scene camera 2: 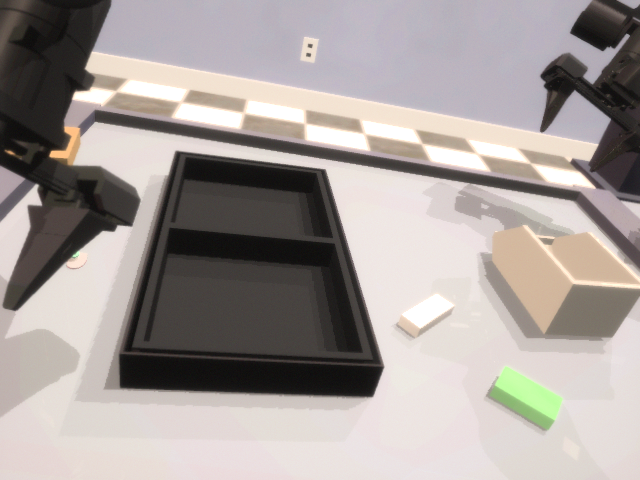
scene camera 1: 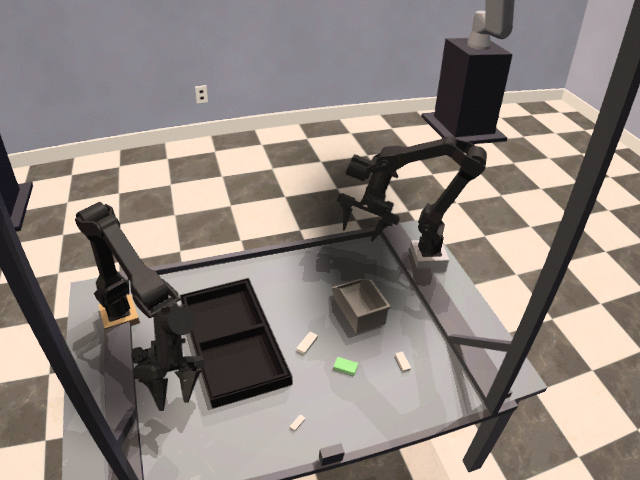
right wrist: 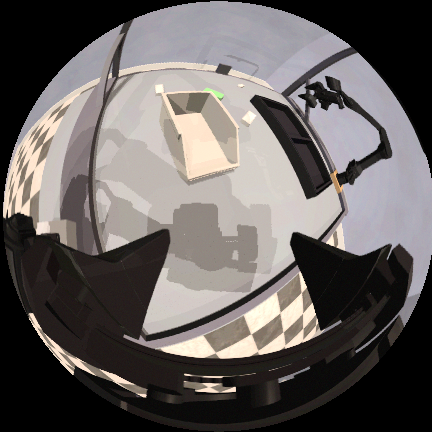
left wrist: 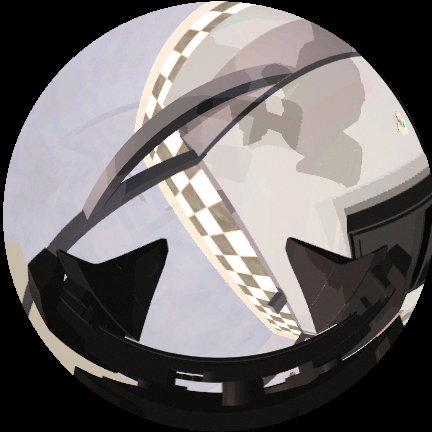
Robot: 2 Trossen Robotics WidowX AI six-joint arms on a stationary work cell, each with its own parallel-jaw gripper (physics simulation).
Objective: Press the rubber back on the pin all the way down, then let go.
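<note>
A small pinkish disc with a green piece at its middle lies on the table left of the black tray, partly behind a left finger in scene camera 2. It looks like the pin and rubber back; it is too small to tell how far the back sits. I cannot make it out in scene camera 1. My left gripper is open and empty above the table, left of the tray. My right gripper is open and empty, high near the back edge, far from the pin.
A black two-compartment tray lies beside the pin. An open beige box stands at the right. Between and in front lie a green block and several cream blocks. Dark frame posts flank the table.
</note>
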